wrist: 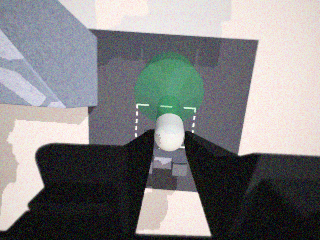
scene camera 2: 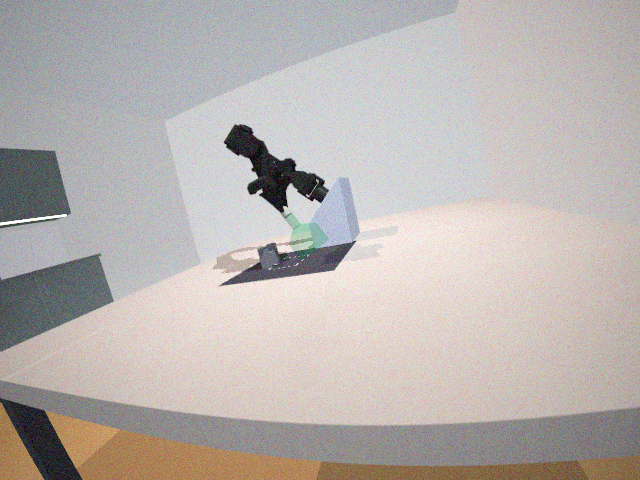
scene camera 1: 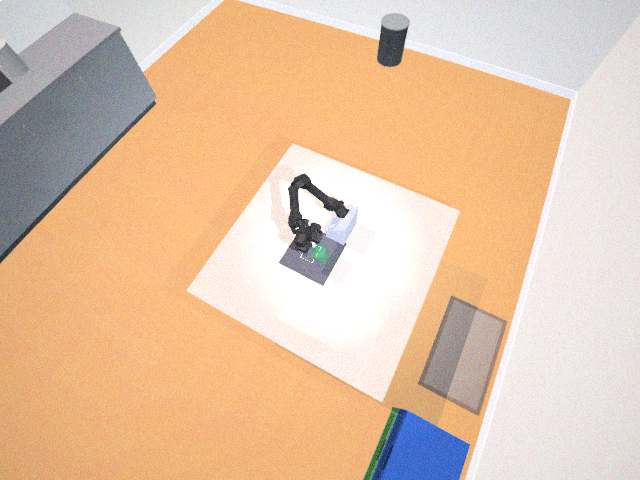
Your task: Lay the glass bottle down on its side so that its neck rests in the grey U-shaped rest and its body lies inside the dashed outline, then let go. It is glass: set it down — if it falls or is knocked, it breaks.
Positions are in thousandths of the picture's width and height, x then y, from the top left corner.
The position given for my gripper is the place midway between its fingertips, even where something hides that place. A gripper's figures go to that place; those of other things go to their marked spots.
Labels:
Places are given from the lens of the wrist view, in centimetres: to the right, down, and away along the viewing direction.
my gripper (wrist: 530,560): 1, 1, 12
green glass bottle (wrist: 530,377): 1, -4, 15
dark grey mat (wrist: 705,273): 12, -10, 24
The marked spots on the dark grey mat and the green glass bottle are 16 cm apart.

